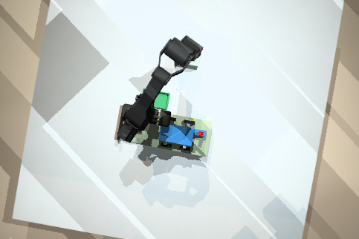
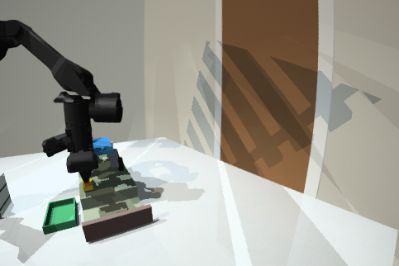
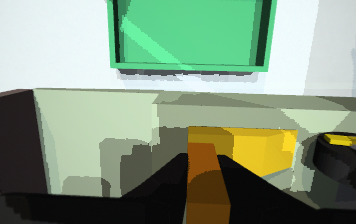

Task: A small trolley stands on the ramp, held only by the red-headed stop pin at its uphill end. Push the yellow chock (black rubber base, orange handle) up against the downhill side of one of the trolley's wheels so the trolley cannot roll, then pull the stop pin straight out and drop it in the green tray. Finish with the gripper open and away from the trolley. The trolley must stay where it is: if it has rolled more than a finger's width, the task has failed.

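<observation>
The red-headed stop pin is 22 cm to the left of my gripper tip, 4 cm above it and 3 cm ahead of it. Round my gripper tip: yellow chock (2 cm to the left, 1 cm below); then blue trolley (12 cm to the left, 5 cm ahead, 2 cm above); then green tray (10 cm below, 8 cm behind).
</observation>
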